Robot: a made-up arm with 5 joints.
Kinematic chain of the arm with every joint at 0, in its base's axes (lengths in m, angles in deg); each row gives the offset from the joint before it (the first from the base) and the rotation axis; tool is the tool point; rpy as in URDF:
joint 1: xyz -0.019 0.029 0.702 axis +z
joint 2: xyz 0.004 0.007 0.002 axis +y
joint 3: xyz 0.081 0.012 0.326 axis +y
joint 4: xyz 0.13 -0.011 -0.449 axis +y
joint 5: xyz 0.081 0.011 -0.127 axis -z
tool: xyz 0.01 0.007 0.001 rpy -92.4 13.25 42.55
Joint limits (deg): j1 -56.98..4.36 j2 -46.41..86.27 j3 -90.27..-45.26 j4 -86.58..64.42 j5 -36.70..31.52
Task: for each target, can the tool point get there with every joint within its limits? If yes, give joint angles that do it. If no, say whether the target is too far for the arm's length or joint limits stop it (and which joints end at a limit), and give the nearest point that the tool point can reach.
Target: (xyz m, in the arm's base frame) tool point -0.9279 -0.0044 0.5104
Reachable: no: joint limits stop it (at a limit: joint 1, joint 2, joint 3, joint 4, joint 5) | nearest point -0.0273 0.0590 0.1720 | short by 0.964 m
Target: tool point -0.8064 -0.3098 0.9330
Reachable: no: joint limits stop it (at a limit: joint 1, joint 2, joint 3, joint 4, joint 5) | nearest point -0.1372 0.0398 1.4312 | short by 0.905 m
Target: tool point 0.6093 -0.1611 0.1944
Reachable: yes | joints -18.70 71.32 -85.28 18.47 23.71
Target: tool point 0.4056 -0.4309 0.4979
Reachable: yes | joints -50.01 25.87 -54.50 33.04 -26.66
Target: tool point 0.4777 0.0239 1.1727
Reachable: yes | joints -3.93 -23.65 -51.05 -38.53 -19.62
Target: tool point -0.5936 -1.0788 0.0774
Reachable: no: too far | nearest point 0.3260 -0.4657 0.0912 | short by 1.105 m
